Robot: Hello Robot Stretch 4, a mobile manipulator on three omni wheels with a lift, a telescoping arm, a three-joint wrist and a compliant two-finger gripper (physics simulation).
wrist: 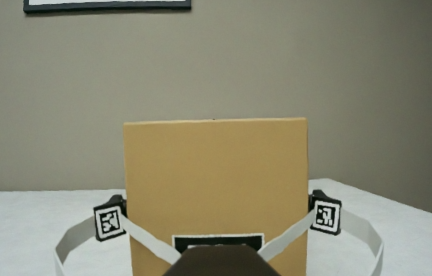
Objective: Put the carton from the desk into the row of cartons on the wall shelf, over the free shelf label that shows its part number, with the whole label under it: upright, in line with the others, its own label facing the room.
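Places are measured from the robot's base along level axes (x right, y up, z back), in metres.
Pixels of known places: hand, its tool point: [217, 201].
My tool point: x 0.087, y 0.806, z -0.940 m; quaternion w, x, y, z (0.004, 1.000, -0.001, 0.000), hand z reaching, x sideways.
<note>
Ahead of a thing's pixels: the offset from my tool point to its middle. Level surfaces: height alone.
The tan carton @(dz -0.071, dx +0.001, dy -0.023 m) [215, 170] stands upright in the middle of the wrist view, its broad front face toward the camera. Its black label with a white border @(dz +0.054, dx +0.000, dy -0.023 m) [180, 241] shows low on that face; the dark gripper body hides most of the label and its text. My gripper [217, 209] is shut on the carton, with one fingertip against the left side and the other against the right side. The carton's bottom is out of view. The wall shelf, its row of cartons and the shelf labels do not show in this view.
The white desk top @(dy -0.113 m) [30, 230] extends on both sides of the carton and behind it, with its edge running down at the right. A grey-beige wall [240, 60] rises behind. The lower part of a dark-framed picture [107, 8] shows at the upper left.
</note>
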